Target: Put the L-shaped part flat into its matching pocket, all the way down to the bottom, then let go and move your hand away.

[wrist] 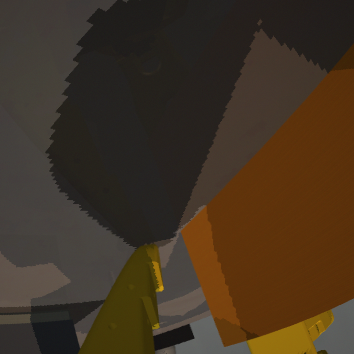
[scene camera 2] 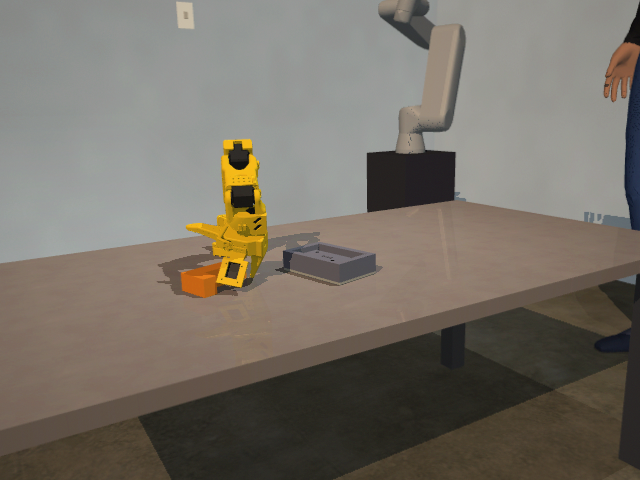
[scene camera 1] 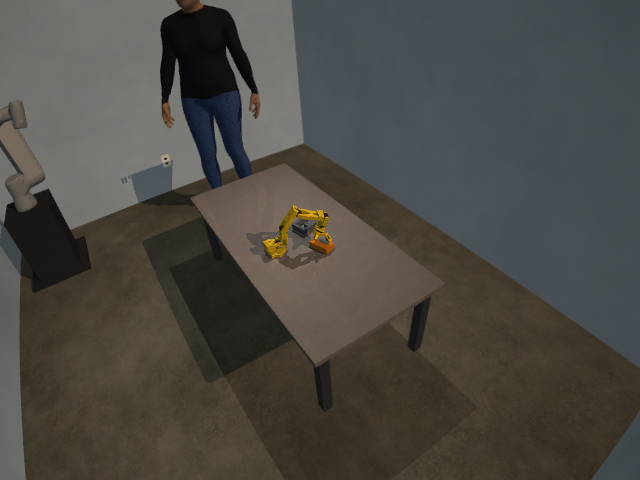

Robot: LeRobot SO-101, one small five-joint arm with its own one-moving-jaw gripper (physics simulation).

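The orange L-shaped part (scene camera 1: 321,246) (scene camera 2: 198,283) (wrist: 290,210) lies on the table beside the grey pocket block (scene camera 1: 303,233) (scene camera 2: 356,266), apart from it. In the wrist view the part fills much of the right side. My gripper (scene camera 1: 322,237) (scene camera 2: 220,251) is fully open and empty. In the second scene view its fixed jaw points down close to the table, between the part and the block, and its moving jaw is swung out high over the part. The wrist view shows one notched jaw (wrist: 135,300) left of the part. The gripper hides some of the part.
The table (scene camera 1: 330,310) (scene camera 2: 439,289) carries the arm's yellow base (scene camera 1: 275,248). The block has low raised walls around its recess. A person (scene camera 1: 209,62) stands behind the table, and a larger grey arm (scene camera 1: 20,149) (scene camera 2: 443,77) stands on a black pedestal (scene camera 1: 43,242) (scene camera 2: 410,180).
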